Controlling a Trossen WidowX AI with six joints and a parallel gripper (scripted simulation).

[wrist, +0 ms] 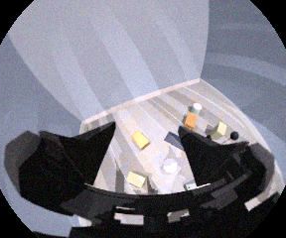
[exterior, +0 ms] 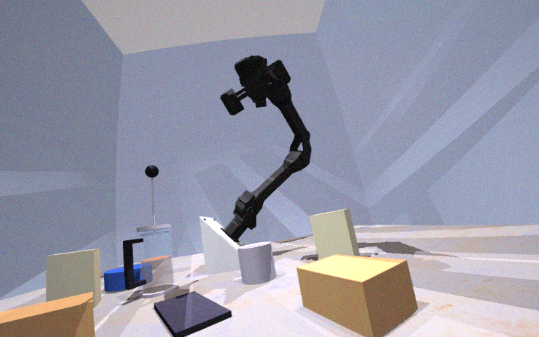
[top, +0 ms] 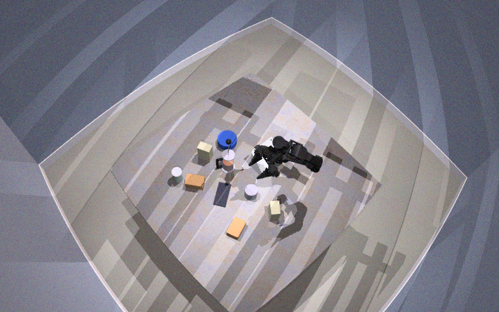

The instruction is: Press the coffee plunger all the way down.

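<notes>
Now: the coffee press 4 cm behind my gripper tip, 28 cm to the right of it and 28 cm below it. Also, from my gripper tip: grey cylinder (6 cm behind, 5 cm to the right, 38 cm below); blue cylinder (15 cm behind, 43 cm to the right, 39 cm below).
</notes>
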